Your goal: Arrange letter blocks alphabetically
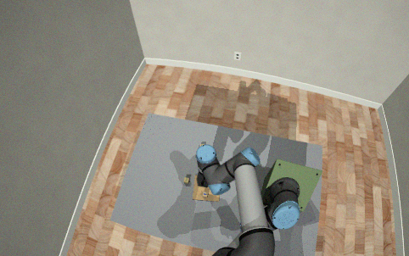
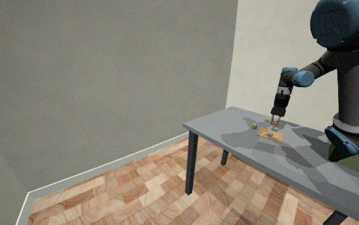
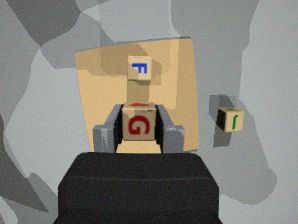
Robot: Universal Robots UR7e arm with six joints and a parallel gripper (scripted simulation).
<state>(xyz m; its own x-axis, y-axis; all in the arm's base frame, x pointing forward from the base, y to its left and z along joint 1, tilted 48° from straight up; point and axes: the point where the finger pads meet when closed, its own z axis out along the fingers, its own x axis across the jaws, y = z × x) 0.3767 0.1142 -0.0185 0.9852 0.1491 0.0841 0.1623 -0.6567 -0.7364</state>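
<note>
Now: hand 80 mm above the mat. Also, from my hand: block: 120 mm ahead, 70 mm below.
</note>
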